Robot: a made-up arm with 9 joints. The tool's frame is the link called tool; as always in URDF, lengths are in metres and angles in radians.
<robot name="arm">
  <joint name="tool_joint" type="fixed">
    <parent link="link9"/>
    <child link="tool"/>
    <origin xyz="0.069 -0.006 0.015" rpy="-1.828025 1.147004 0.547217"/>
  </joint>
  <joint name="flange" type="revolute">
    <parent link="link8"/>
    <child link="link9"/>
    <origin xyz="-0.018 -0.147 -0.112" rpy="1.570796 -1.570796 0"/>
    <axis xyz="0 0 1"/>
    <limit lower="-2.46" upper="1.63" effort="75" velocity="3"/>
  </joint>
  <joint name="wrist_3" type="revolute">
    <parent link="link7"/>
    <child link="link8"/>
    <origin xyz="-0.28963 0.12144 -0.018" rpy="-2.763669 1.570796 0"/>
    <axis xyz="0 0 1"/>
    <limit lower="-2.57" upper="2.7" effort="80" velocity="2.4"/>
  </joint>
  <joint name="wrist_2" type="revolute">
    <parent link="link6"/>
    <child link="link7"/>
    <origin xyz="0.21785 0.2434 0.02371" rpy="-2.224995 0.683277 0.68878"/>
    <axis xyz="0 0 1"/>
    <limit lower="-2.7" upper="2.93" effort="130" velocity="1.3"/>
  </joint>
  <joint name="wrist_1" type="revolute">
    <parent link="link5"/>
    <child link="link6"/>
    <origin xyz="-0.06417 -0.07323 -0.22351" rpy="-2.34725 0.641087 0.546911"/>
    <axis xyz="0 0 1"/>
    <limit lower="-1.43" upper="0.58" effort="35" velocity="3"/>
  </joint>
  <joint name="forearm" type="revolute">
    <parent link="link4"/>
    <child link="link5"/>
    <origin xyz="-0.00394 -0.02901 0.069" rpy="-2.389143 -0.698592 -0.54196"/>
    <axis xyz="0 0 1"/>
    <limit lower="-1.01" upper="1.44" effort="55" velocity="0.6"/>
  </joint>
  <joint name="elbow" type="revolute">
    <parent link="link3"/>
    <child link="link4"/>
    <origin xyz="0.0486 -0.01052 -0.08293" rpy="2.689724 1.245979 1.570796"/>
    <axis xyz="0 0 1"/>
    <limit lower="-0.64" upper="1.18" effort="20" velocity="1.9"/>
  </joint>
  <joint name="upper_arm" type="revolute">
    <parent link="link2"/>
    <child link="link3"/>
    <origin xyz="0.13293 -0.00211 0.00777" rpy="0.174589 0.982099 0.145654"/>
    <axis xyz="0 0 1"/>
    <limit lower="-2.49" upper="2.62" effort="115" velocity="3.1"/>
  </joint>
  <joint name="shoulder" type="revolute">
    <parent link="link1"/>
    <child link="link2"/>
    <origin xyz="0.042 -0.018 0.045" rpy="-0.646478 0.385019 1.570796"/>
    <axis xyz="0 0 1"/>
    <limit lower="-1.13" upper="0.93" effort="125" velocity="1.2"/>
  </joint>
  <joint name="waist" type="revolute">
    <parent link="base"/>
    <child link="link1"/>
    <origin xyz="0.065 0.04 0.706" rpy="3.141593 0 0"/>
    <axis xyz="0 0 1"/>
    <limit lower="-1.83" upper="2.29" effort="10" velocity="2"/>
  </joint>
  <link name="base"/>
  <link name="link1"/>
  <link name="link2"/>
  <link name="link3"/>
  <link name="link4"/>
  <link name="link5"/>
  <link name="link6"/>
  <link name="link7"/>
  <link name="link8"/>
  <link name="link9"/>
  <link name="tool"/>
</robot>
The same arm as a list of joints. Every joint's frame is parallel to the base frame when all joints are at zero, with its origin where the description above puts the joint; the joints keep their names.
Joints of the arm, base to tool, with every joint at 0 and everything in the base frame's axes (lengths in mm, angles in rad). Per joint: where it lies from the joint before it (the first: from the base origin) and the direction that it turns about. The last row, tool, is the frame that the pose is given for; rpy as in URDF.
waist: axis 0 0 -1 origin 65 40 706
shoulder: axis -0.602379 -0.29979 -0.739774 origin 42 18 -45
upper_arm: axis -0.287105 -0.950315 -0.120302 origin -3 -126 43
elbow: axis 1 0 0 origin 54 65 47
forearm: axis -0.559009 0.63481 0.533409 origin 69 4 -29
wrist_1: axis -0.359711 -0.804925 -0.471915 origin 122 -206 -46
wrist_2: axis 0 0 1 origin 295 -105 -96
wrist_3: axis -1 0 0 origin -314 6 -18
flange: axis 0 1 0 origin 112 147 18
tool: origin -69 15 -6 rpy -0.7642 -0.2156 -1.9385
Joint limits (rad, base to tool): -1.83..2.29 -1.13..0.93 -2.49..2.62 -0.64..1.18 -1.01..1.44 -1.43..0.58 -2.7..2.93 -2.57..2.7 -2.46..1.63

